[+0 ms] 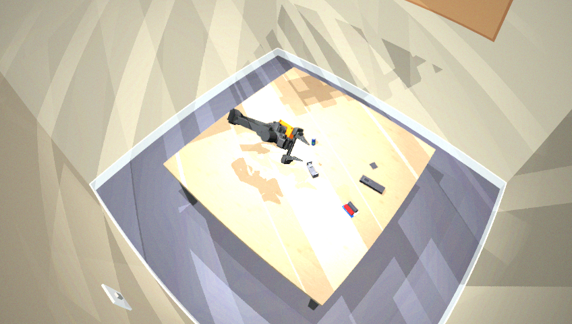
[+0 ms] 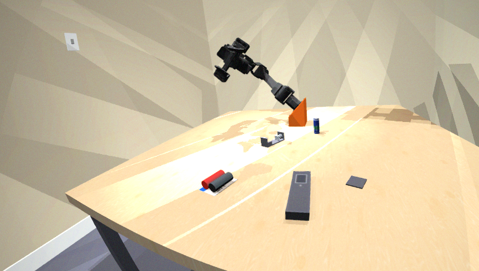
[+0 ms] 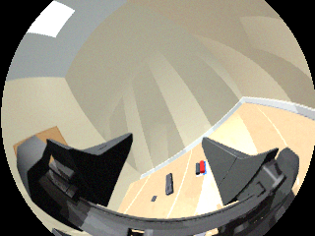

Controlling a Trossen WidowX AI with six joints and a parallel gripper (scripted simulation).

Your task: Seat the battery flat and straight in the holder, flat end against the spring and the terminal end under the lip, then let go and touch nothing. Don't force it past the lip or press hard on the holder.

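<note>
The green battery lies 15 cm behind my gripper tip, 32 cm to the left of it and 32 cm below it. Also, from my gripper tip: white card (28 cm ahead, 6 cm to the left, 34 cm below); remote control (31 cm ahead, 28 cm to the left, 34 cm below); battery door (25 cm ahead, 41 cm to the left, 35 cm below).
</note>
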